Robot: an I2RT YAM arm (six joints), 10 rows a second.
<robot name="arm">
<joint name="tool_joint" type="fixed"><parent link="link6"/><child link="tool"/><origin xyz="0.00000 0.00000 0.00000" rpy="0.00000 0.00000 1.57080"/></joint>
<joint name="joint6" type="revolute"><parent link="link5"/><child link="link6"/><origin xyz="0.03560 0.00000 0.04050" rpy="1.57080 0.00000 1.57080"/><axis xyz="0 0 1"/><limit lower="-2.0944" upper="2.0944"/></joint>
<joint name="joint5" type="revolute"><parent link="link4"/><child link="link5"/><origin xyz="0.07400 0.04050 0.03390" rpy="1.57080 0.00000 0.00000"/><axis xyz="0 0 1"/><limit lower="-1.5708" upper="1.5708"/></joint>
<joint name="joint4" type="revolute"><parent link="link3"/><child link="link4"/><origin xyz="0.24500 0.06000 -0.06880" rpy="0.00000 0.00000 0.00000"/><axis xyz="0 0 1"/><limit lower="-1.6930" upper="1.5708"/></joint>
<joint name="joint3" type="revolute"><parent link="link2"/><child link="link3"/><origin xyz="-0.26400 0.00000 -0.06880" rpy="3.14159 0.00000 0.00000"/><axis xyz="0 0 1"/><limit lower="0.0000" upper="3.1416"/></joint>
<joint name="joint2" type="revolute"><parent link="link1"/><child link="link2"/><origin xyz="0.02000 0.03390 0.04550" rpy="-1.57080 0.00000 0.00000"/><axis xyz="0 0 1"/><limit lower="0.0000" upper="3.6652"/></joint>
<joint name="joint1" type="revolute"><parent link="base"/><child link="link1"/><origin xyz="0.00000 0.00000 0.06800" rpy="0.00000 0.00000 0.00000"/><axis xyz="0 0 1"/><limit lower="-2.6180" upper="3.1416"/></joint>
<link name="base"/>
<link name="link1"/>
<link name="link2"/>
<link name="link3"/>
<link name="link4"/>
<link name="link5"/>
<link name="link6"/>
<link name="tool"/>
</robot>
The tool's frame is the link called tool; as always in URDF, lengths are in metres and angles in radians.
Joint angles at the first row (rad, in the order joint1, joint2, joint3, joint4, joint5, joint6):
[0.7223 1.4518 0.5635 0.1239 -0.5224 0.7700]
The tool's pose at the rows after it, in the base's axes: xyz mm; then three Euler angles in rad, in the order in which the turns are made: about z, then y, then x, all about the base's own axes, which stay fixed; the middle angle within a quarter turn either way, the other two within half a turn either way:
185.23 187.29 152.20 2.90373 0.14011 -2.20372
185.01 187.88 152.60 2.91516 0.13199 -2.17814
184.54 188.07 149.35 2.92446 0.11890 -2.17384
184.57 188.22 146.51 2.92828 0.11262 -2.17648
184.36 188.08 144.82 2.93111 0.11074 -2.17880
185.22 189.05 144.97 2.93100 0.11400 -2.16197
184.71 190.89 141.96 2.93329 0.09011 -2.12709
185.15 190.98 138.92 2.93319 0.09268 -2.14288
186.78 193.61 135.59 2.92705 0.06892 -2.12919
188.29 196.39 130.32 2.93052 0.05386 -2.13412
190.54 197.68 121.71 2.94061 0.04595 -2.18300
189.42 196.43 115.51 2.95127 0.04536 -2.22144
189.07 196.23 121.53 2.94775 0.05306 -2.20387
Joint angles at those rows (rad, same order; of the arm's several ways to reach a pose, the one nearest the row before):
[0.7224 1.4360 0.5501 0.1390 -0.5313 0.7923]
[0.7223 1.4366 0.5434 0.1668 -0.5512 0.8177]
[0.7225 1.4478 0.5369 0.1813 -0.5645 0.8259]
[0.7224 1.4586 0.5338 0.1887 -0.5687 0.8259]
[0.7225 1.4635 0.5307 0.1933 -0.5691 0.8266]
[0.7224 1.4686 0.5278 0.2204 -0.5747 0.8387]
[0.7249 1.4871 0.5160 0.2741 -0.6107 0.8590]
[0.7252 1.4986 0.5170 0.2695 -0.6006 0.8490]
[0.7256 1.5261 0.5219 0.2926 -0.6277 0.8445]
[0.7286 1.5587 0.5288 0.3052 -0.6361 0.8416]
[0.7286 1.5981 0.5454 0.2712 -0.6180 0.8158]
[0.7302 1.6137 0.5439 0.2493 -0.5968 0.8034]
[0.7302 1.5891 0.5433 0.2481 -0.5998 0.8136]

